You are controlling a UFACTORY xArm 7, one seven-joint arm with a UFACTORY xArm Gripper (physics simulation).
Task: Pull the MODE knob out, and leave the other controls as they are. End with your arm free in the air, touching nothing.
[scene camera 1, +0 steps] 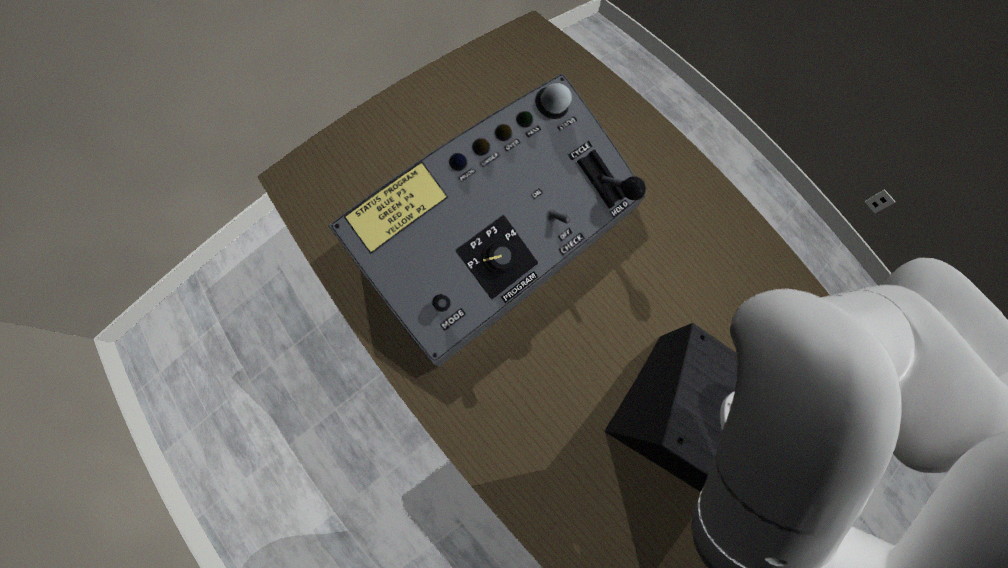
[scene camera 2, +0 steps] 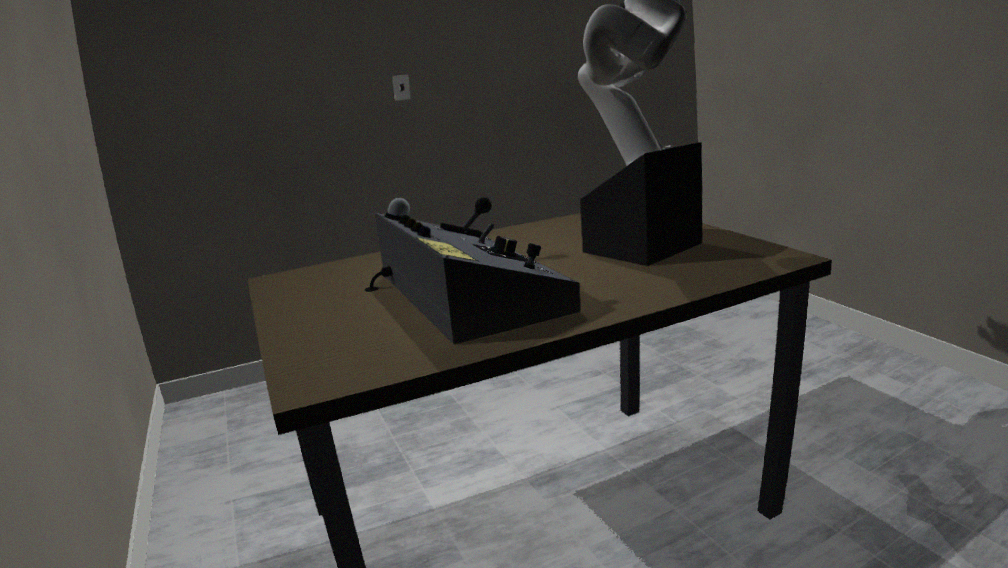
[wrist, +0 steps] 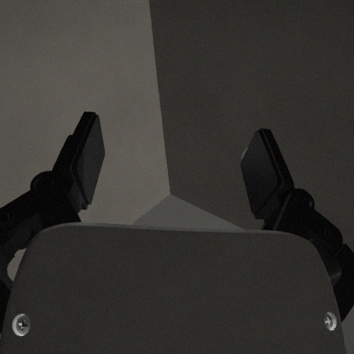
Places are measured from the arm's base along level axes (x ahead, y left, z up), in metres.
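Pixels of known places: arm's base, link origin: (scene camera 2: 648, 166).
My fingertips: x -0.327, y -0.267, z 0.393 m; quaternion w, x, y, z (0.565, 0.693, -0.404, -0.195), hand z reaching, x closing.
For each thing: its top centre in the pictures, then the offset to it from my fingertips. "spot": a spot on its surface instead. Level surfaces: height alone.
- MODE knob, top centre: (scene camera 1: 437, 297) (scene camera 2: 529, 243) 0.799 m ahead, 0.394 m left, 0.467 m down
- PROGRAM dial, top centre: (scene camera 1: 500, 251) (scene camera 2: 504, 235) 0.778 m ahead, 0.276 m left, 0.475 m down
- CHECK toggle, top centre: (scene camera 1: 561, 211) (scene camera 2: 485, 224) 0.747 m ahead, 0.159 m left, 0.473 m down
- CYCLE lever, top centre: (scene camera 1: 637, 182) (scene camera 2: 482, 197) 0.680 m ahead, 0.049 m left, 0.435 m down
- wooden table, surface height: 0.600 m down
- pale dome lamp, surface spot: (scene camera 1: 555, 98) (scene camera 2: 404, 202) spot: 0.875 m ahead, 0.021 m left, 0.413 m down
- yellow label, surface spot: (scene camera 1: 395, 206) spot: 0.949 m ahead, 0.333 m left, 0.454 m down
The MODE knob (scene camera 1: 440, 302) (scene camera 2: 533, 251) is a small dark round knob near the lower left corner of the grey control panel (scene camera 1: 402, 275) (scene camera 2: 507, 301) in scene camera 1. In scene camera 2 it stands up from the sloped face on a short stem. My gripper (wrist: 176, 138) is open and empty in the wrist view, with room walls beyond its fingers. The fingers do not show in either scene view. The PROGRAM dial (scene camera 1: 500, 255) has its yellow mark toward P1. The CHECK toggle (scene camera 1: 557, 216) tilts, and the CYCLE lever (scene camera 1: 633, 187) (scene camera 2: 482, 205) is at the HOLD end.
The wooden table (scene camera 1: 423, 105) (scene camera 2: 324, 338) carries the panel and the black wedge-shaped arm base (scene camera 1: 652, 395) (scene camera 2: 613, 225). The white arm (scene camera 1: 811, 409) (scene camera 2: 620, 112) rises from the base. A pale dome lamp (scene camera 1: 555, 98) (scene camera 2: 398, 206) sits at a panel corner. A yellow label (scene camera 1: 395, 206) lies on the panel face.
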